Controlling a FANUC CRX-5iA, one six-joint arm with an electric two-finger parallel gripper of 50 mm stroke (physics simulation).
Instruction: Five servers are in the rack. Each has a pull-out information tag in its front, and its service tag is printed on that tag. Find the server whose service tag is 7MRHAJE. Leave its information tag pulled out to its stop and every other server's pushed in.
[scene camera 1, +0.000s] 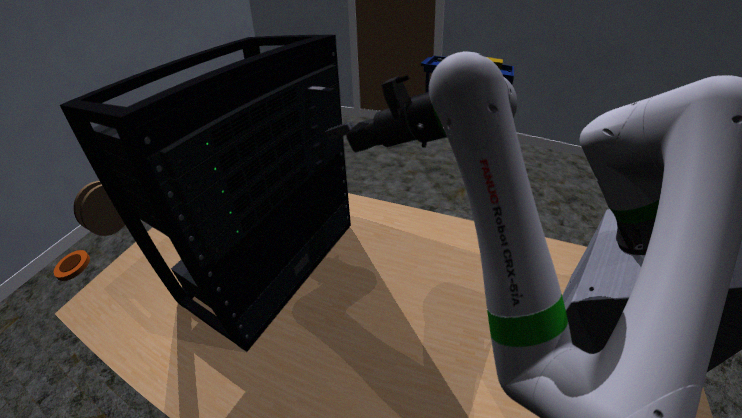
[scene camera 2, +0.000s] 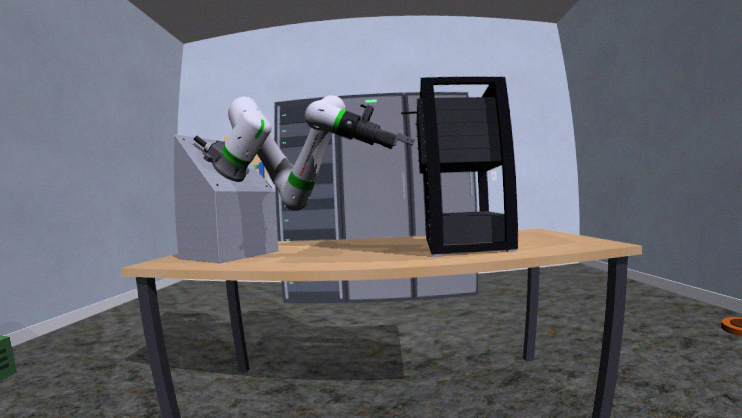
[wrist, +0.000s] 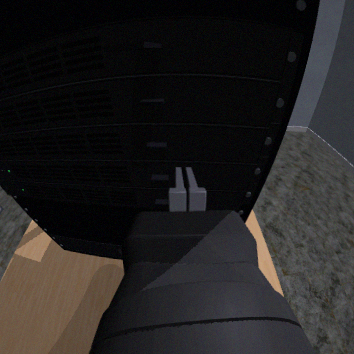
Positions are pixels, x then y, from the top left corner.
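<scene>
Black rack (scene camera 1: 223, 164) at 0.54 m from the lens; gripper (scene camera 1: 328, 134) at 0.73 m from the lens.
</scene>
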